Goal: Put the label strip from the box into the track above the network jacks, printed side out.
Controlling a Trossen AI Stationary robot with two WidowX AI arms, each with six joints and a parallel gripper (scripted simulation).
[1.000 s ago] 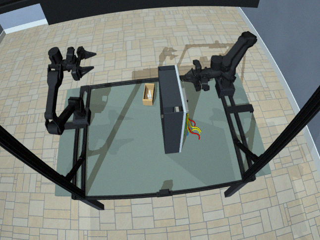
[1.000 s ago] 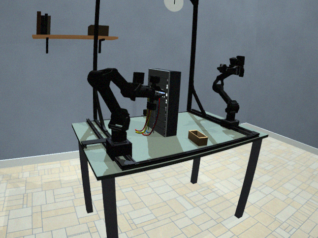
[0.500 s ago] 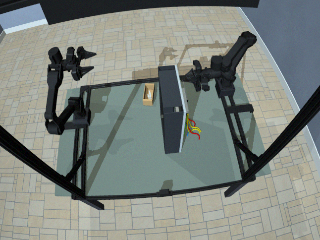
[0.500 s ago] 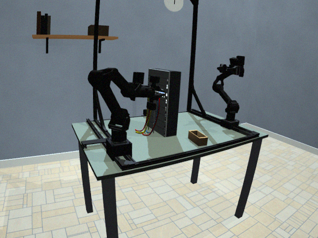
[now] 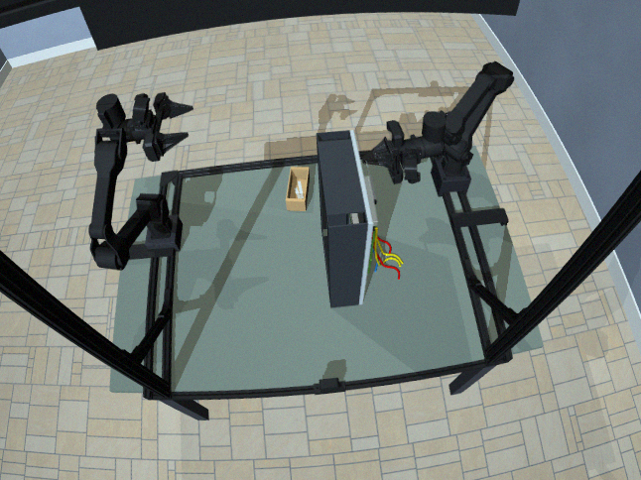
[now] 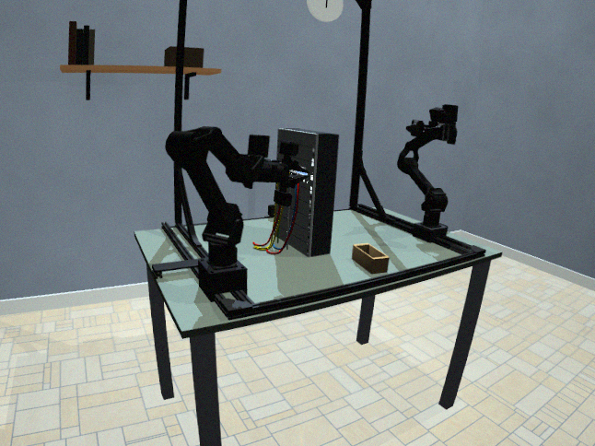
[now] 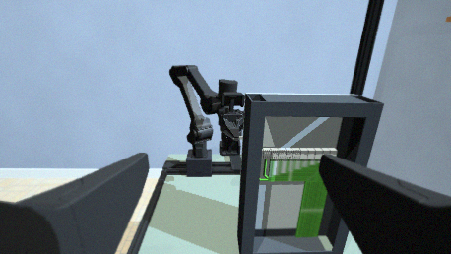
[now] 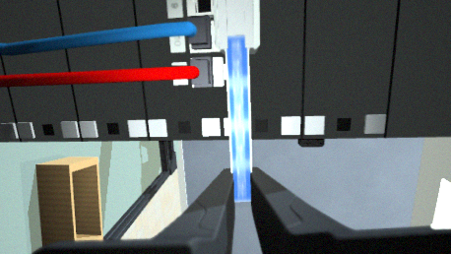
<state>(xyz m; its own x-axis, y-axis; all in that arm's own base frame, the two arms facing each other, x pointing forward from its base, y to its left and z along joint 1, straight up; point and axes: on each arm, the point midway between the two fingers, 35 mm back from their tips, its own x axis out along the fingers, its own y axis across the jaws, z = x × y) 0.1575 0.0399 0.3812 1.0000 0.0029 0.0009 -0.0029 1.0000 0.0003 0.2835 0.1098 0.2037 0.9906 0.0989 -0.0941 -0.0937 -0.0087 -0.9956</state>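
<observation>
Now: the blue-white label strip 3 cm to the left of my right hand and 3 cm behind it. The rest, counted from my right hand: box (27 cm below, 19 cm to the left, 15 cm ahead).
</observation>
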